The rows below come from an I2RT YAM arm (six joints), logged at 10 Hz.
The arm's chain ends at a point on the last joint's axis. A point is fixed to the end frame.
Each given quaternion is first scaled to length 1.
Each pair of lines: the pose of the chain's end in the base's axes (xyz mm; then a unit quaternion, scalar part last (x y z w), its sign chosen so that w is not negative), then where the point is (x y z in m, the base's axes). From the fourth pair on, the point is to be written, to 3 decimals.
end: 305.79 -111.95 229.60 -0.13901 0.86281 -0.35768 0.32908
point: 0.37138 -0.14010 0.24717
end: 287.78 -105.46 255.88 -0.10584 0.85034 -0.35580 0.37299
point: 0.35054 -0.13555 0.27951
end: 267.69 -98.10 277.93 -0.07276 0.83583 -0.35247 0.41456
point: 0.32704 -0.13024 0.30704
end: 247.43 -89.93 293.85 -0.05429 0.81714 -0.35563 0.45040
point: 0.304 -0.122 0.328
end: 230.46 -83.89 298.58 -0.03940 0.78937 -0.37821 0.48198
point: 0.283 -0.116 0.339
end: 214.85 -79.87 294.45 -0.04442 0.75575 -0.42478 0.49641
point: 0.264 -0.109 0.341
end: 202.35 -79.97 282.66 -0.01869 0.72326 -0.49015 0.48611
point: 0.246 -0.109 0.334
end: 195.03 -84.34 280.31 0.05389 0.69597 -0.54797 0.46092
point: 0.230 -0.118 0.335
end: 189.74 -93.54 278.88 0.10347 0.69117 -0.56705 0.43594
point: 0.219 -0.132 0.334
